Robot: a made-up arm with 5 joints.
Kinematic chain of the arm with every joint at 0, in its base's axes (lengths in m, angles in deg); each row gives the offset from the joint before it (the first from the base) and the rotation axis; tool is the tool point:
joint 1: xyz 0 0 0.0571 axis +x
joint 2: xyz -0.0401 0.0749 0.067 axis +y
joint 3: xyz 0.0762 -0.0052 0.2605 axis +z
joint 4: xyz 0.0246 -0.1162 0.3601 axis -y
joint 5: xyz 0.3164 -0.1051 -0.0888 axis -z
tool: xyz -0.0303 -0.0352 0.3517
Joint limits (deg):
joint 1: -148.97..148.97
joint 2: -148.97..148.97
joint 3: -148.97..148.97
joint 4: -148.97..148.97
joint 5: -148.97..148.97
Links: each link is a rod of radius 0.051 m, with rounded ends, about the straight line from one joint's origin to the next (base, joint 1, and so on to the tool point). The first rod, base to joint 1, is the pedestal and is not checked.
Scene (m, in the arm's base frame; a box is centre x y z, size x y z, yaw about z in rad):
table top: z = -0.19
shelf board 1: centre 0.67 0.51 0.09 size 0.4 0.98 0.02 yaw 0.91
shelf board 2: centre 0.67 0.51 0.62 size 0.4 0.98 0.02 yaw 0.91
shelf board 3: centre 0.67 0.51 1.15 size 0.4 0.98 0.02 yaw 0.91
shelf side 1: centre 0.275 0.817 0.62 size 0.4 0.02 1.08 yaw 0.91
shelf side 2: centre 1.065 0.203 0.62 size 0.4 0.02 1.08 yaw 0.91
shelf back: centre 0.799 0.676 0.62 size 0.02 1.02 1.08 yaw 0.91
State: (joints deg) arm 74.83 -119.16 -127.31 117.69 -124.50
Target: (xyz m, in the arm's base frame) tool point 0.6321 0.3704 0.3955
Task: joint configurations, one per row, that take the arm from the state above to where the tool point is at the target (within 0.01 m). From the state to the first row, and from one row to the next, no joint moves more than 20 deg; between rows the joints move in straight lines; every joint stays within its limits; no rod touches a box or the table.
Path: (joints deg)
1: 62.06 -106.23 -114.70 99.07 -125.88
2: 49.29 -93.29 -102.09 80.46 -127.27
3: 36.52 -80.36 -89.49 61.84 -128.65
4: 23.75 -67.42 -76.88 43.22 -130.04
5: 10.99 -54.49 -64.27 24.60 -131.42
6: -1.78 -41.56 -51.66 5.99 -132.81
7: -14.55 -28.62 -39.05 -12.63 -134.19
8: -27.32 -15.69 -26.44 -31.25 -135.58
9: -40.09 -2.75 -13.84 -49.87 -136.96
10: -52.86 10.18 -1.23 -68.48 -138.34
11: -54.46 10.97 3.63 -56.29 -138.36
12: -56.06 11.75 8.49 -44.10 -138.39

